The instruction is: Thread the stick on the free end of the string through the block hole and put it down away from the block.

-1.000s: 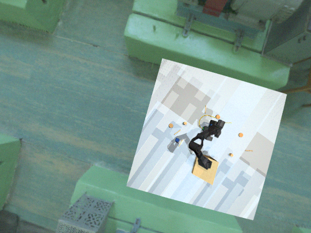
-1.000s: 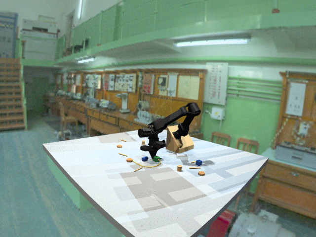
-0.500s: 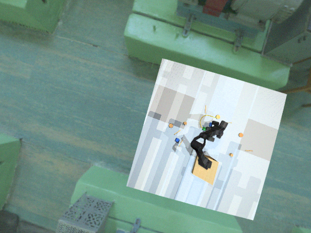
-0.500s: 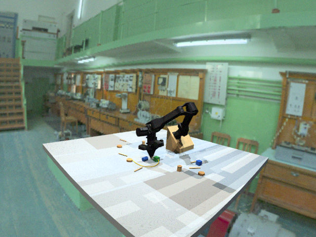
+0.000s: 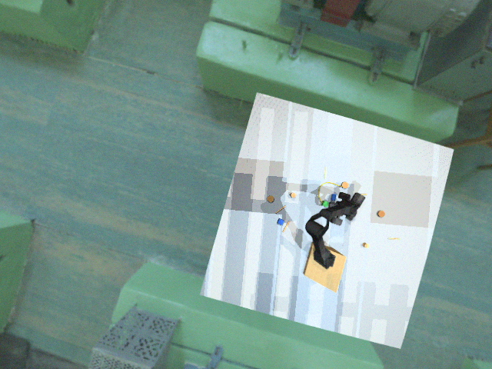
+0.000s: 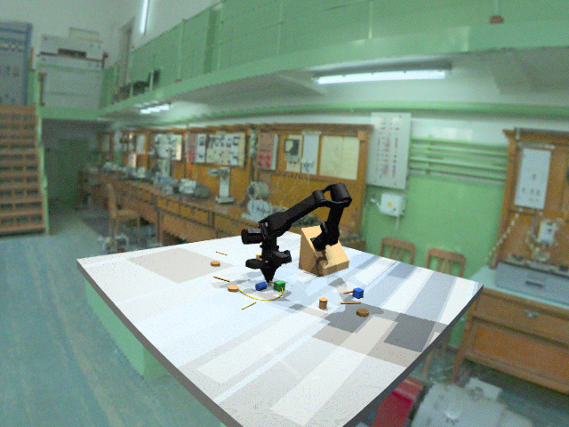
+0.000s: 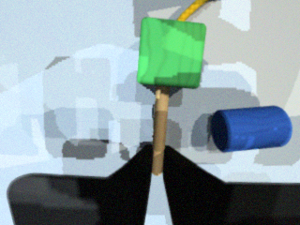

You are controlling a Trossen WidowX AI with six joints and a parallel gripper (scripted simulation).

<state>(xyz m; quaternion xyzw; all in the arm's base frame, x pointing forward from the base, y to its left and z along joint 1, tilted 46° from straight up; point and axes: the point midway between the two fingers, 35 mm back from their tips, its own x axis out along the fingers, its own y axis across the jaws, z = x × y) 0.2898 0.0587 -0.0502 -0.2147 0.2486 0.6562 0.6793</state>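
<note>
The thin wooden stick is 4 cm to the left of my gripper tip and 1 cm above it. The rest, counted from my gripper tip: round wooden button (15 cm ahead, 3 cm to the right); blue cylinder (6 cm ahead, 2 cm to the left, 1 cm above); green cube (6 cm to the left, 1 cm above).
</note>
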